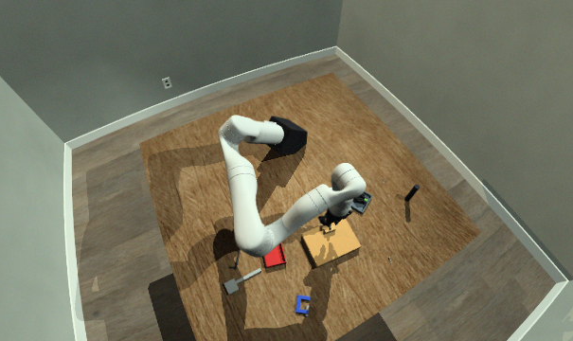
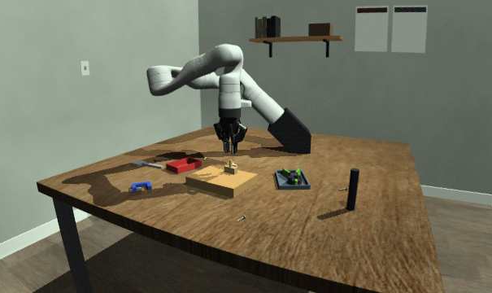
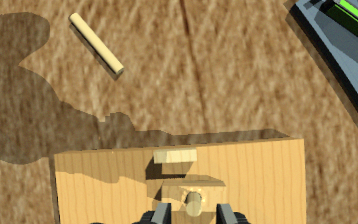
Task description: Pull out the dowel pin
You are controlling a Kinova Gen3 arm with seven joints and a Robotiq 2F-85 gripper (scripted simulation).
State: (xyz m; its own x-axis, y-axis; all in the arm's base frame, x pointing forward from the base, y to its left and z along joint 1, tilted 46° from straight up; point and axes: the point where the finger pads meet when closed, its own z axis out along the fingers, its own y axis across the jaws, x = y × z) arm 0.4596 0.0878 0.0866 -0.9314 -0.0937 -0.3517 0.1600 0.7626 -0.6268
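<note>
Right now the dowel pin is 6 cm below my hand. The rest, counted from my hand: thin pale stick: 14 cm behind, 7 cm to the right, 12 cm below; small wooden block: 8 cm below; tan bench board: 4 cm ahead, 1 cm to the right, 10 cm below.
</note>
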